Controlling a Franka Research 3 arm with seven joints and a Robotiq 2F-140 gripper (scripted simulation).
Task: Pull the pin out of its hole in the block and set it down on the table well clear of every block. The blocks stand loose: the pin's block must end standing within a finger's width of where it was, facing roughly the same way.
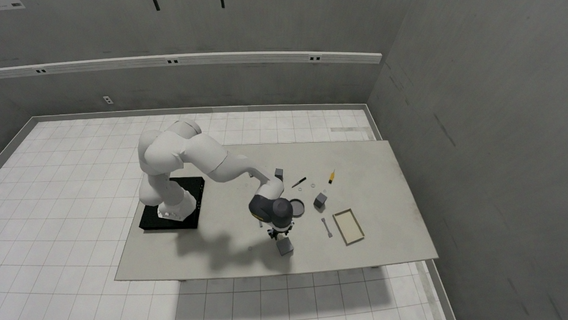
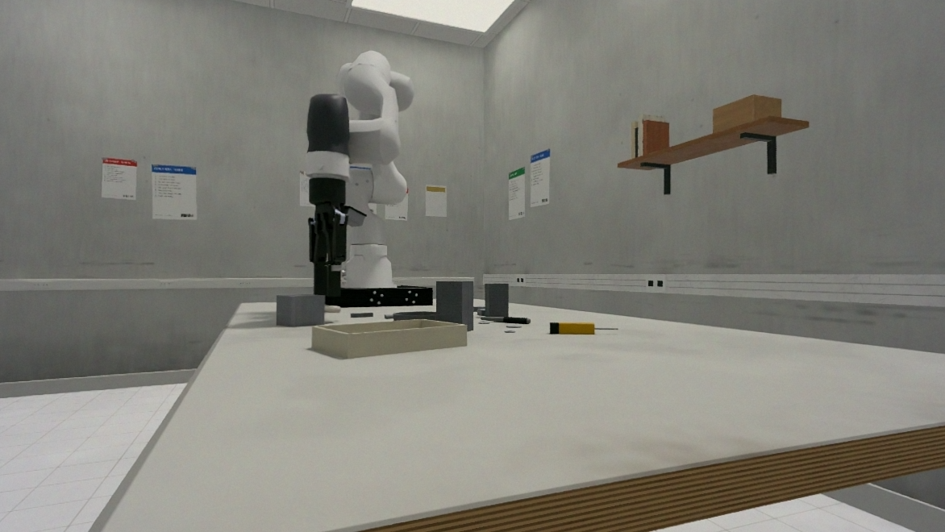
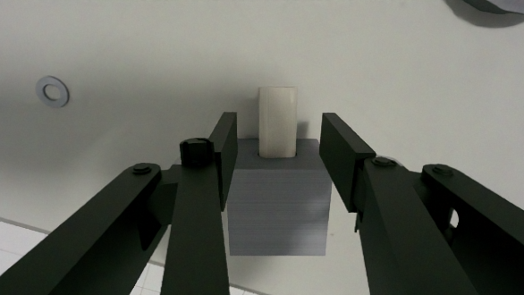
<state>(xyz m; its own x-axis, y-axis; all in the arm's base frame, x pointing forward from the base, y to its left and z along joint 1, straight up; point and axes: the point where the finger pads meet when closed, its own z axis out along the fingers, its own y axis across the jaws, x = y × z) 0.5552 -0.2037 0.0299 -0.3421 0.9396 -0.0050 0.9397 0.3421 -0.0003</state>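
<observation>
My gripper is now 11 cm past the flat grey bar, 10 cm to the right of it and 8 cm above it. Round my hand: wrench (28 cm ahead, 4 cm to the left, 8 cm below); short rod (5 cm behind, 17 cm to the left, 8 cm below); round dish (11 cm ahead, 17 cm to the left, 8 cm below).
</observation>
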